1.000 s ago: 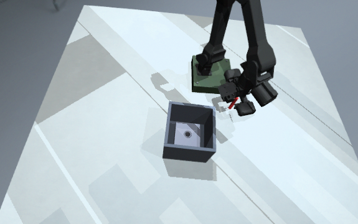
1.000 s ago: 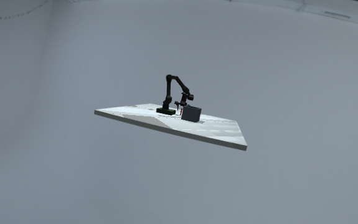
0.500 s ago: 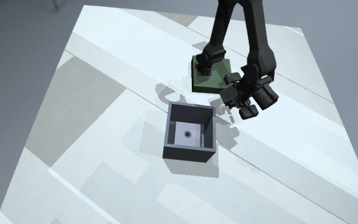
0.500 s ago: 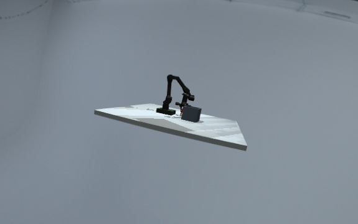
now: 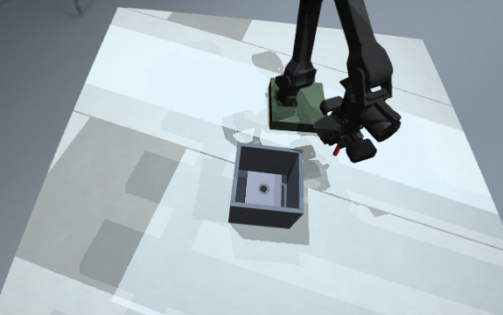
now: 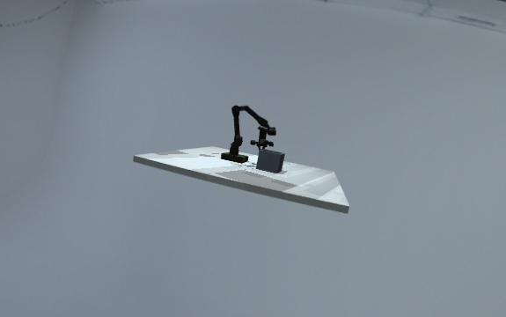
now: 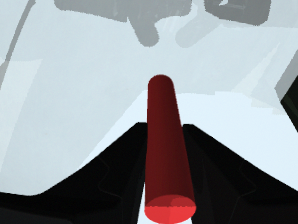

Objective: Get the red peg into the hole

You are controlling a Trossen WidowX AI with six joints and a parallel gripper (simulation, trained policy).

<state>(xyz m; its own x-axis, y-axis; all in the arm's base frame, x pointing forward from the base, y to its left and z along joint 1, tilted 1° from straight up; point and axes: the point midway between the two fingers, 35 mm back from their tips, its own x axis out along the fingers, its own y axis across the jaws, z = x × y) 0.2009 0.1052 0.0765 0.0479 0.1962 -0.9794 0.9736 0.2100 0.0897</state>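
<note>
Right now my gripper tip is 110 mm short of the plate, 220 mm to the left of it and 40 mm above it. From my gripper tip the other things lie so: red peg (right at my gripper tip).
</note>
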